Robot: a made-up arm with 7 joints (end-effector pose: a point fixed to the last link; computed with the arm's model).
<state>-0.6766 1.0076 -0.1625 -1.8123 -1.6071 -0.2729 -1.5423</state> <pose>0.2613 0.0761 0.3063 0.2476 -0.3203 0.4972 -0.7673</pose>
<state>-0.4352 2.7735 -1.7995 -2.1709 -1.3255 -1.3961 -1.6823</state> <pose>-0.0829 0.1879 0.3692 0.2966 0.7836 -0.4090 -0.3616</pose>
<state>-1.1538 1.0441 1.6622 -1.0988 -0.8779 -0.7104 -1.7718</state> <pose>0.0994 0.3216 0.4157 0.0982 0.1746 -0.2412 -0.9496</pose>
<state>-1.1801 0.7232 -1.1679 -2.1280 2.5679 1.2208 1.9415</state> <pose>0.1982 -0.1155 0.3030 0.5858 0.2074 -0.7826 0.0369</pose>
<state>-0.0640 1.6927 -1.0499 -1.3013 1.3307 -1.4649 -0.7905</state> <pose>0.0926 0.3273 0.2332 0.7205 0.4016 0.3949 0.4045</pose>
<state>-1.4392 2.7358 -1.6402 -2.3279 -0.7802 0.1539 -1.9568</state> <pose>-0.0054 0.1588 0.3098 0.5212 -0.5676 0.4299 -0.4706</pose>
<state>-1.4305 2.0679 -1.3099 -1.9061 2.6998 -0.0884 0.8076</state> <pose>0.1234 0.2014 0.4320 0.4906 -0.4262 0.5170 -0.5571</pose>
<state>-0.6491 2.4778 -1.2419 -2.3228 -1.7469 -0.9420 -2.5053</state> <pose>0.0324 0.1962 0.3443 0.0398 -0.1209 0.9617 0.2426</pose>
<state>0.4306 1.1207 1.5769 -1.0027 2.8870 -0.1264 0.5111</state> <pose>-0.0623 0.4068 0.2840 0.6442 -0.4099 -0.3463 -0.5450</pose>
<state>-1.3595 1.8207 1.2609 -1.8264 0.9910 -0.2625 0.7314</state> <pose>-0.2153 0.1586 0.4959 0.7513 0.3208 -0.5669 -0.1057</pose>
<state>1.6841 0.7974 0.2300 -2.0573 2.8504 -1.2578 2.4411</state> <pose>-0.1658 0.2103 0.1601 0.5317 -0.4530 -0.6684 -0.2557</pose>
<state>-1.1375 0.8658 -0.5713 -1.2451 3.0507 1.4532 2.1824</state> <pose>0.3530 0.1007 0.3628 0.7267 0.3756 -0.4729 0.3273</pose>
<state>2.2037 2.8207 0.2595 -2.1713 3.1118 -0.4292 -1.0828</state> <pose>-0.0227 0.1653 0.0417 0.2755 -0.1215 -0.9523 0.0491</pose>
